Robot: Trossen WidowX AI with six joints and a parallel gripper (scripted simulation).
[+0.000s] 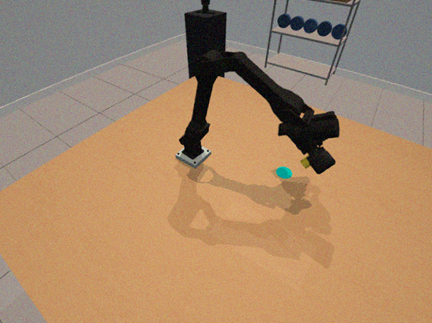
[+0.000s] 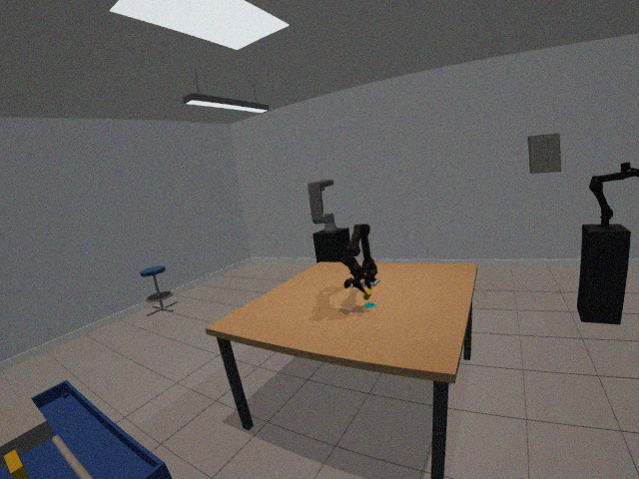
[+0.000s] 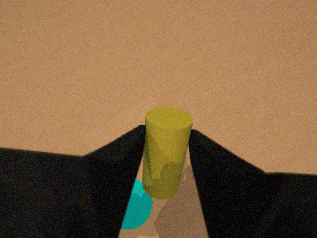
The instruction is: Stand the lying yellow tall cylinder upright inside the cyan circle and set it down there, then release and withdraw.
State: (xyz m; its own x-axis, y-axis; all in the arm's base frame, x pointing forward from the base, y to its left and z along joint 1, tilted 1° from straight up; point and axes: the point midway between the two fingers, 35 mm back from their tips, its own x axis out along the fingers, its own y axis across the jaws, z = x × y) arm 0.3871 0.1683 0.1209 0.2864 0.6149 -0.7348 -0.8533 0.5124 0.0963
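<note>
Right now the cyan circle is 70 mm behind my gripper tip, 40 mm to the right of it and 110 mm below it. Round my gripper tip: yellow tall cylinder (10 mm behind, 10 mm to the right, 20 mm below).
</note>
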